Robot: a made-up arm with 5 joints.
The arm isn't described. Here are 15 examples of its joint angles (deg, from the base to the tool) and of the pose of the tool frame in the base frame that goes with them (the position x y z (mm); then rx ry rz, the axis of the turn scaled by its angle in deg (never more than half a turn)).
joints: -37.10 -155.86 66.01 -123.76 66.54
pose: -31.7 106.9 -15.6 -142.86 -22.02 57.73
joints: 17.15 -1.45 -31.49 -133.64 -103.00
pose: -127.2 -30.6 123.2 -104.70 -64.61 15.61
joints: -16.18 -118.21 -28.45 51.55 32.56
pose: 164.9 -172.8 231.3 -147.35 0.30 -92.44
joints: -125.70 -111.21 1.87 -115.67 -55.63
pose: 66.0 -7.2 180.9 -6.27 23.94 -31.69
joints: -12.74 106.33 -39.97 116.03 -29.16
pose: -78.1 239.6 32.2 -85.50 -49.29 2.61
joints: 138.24 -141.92 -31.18 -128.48 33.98
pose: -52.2 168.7 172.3 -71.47 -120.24 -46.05
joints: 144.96 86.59 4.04 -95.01 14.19
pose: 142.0 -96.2 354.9 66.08 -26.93 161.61
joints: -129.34 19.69 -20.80 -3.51 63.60
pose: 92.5 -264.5 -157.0 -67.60 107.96 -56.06
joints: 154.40 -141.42 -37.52 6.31 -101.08
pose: -31.6 -103.7 27.0 -91.88 54.91 -46.56
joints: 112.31 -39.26 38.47 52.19 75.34
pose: 36.9 -351.0 112.0 70.02 18.56 -95.92
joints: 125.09 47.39 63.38 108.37 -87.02
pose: 267.1 -120.6 277.9 123.49 67.32 -12.45
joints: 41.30 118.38 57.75 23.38 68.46
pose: -170.8 56.6 518.6 -18.78 -72.00 -101.62
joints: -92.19 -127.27 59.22 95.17 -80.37
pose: -233.7 29.9 212.5 71.92 -131.21 -60.89
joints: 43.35 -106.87 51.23 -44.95 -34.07
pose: -66.7 96.3 178.4 8.84 -158.13 -43.44
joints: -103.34 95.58 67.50 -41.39 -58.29
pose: 11.5 -108.3 51.7 106.19 31.79 121.06
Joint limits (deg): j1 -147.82..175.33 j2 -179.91..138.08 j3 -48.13..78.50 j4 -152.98..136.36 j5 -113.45..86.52
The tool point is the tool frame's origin. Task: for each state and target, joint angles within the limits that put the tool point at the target. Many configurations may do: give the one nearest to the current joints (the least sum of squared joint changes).
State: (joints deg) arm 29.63 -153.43 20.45 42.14 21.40
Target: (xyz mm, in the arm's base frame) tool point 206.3 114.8 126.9
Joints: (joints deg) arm 41.91 -159.69 -2.99 48.73 20.57
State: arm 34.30 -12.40 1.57 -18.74 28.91
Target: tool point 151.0 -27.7 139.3
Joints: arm 41.61 -63.40 35.19 -23.63 30.11
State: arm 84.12 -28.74 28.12 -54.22 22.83
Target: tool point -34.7 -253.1 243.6
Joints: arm 63.08 8.13 -2.94 -63.29 35.79
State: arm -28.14 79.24 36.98 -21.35 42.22
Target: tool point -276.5 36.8 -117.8
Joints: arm -72.61 116.90 7.36 -20.46 40.84
